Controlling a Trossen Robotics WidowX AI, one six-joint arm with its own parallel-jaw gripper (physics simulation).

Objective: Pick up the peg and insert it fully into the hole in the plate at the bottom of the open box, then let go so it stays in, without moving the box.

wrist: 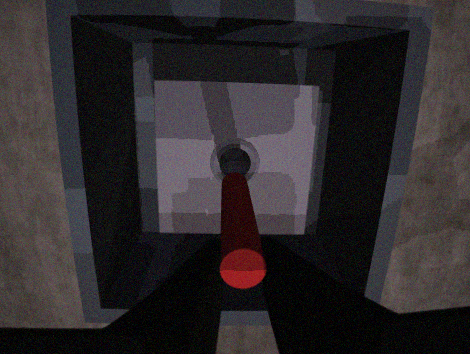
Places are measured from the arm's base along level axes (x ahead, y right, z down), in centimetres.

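Pixels of known places: gripper, fingertip midpoint: (240, 250).
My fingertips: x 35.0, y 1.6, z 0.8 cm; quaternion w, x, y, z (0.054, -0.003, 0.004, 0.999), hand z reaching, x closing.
Note:
Behind a point stands the place of what it marks.
The red peg (239, 215) @(x 35.1, y 2.6, z 1.5 cm) points away from the camera, down into the box, with its bright near end low in the wrist view. My gripper (240, 250) @(x 35.0, y 1.6, z 0.8 cm) is shut on the peg; its two dark fingers stand at either side of it. The light plate (185, 155) @(x 37.9, y 3.1, z 8.5 cm) lies at the bottom of the open blue-grey box (70, 150) @(x 42.5, y 3.9, z 4.5 cm). The round dark hole (236, 157) with its grey ring is near the plate's middle. The peg's far end overlaps the near edge of the ring in view, and most of the hole shows beyond it. Whether the peg touches the plate cannot be told.
The box walls rise on all sides of the plate, and the dark fingers overlap the near wall in view. A mottled brown-grey table surface (30, 175) @(x 50.8, y -0.7, z 14.3 cm) shows to the left and right of the box. Shadows fall across the plate.

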